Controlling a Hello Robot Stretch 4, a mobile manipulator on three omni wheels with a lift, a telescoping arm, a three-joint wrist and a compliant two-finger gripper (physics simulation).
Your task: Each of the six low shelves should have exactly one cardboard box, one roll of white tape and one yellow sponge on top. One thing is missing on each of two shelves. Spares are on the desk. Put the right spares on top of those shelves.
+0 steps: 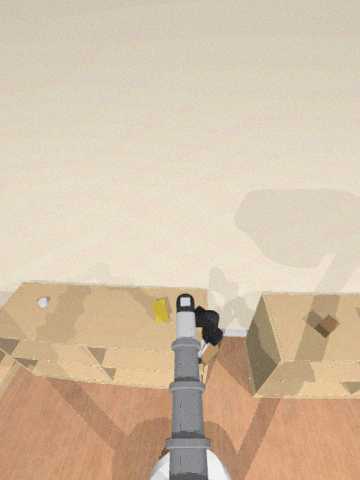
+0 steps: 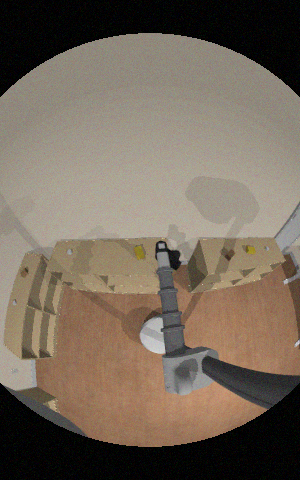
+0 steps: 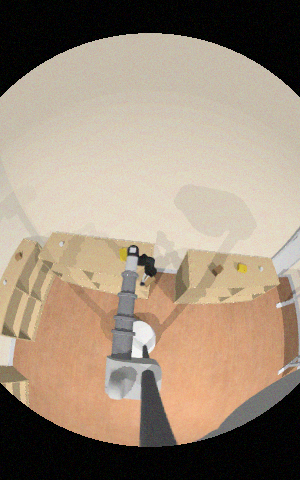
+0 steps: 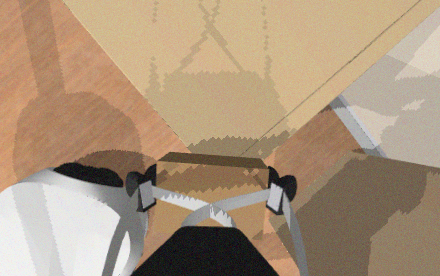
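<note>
My gripper [image 4: 211, 180] is shut on a brown cardboard box [image 4: 215, 175] [image 1: 210, 353]. It holds the box above and beside the right front corner of the left low shelf [image 1: 115, 327] [image 2: 100, 265] [image 4: 215, 40]. That shelf bears a white tape roll [image 1: 43, 302] [image 2: 69, 251] [image 3: 61, 244] at its left and a yellow sponge [image 1: 160, 310] [image 2: 139, 252] [image 3: 123, 254] nearer its right end; the arm hides part of its top. The right low shelf [image 1: 295, 350] [image 3: 200, 280] bears a cardboard box [image 1: 326, 325] [image 2: 227, 254] [image 3: 216, 269], a yellow sponge [image 2: 250, 249] [image 3: 242, 268] and a tape roll [image 2: 266, 248] [image 3: 260, 268].
Another low shelf [image 2: 17, 320] at the far left bears a cardboard box [image 2: 24, 272] and a tape roll [image 2: 14, 302]. Part of a further shelf [image 2: 40, 395] shows at the lower left. A gap separates the left and right shelves, with the wall [image 1: 150, 150] behind them.
</note>
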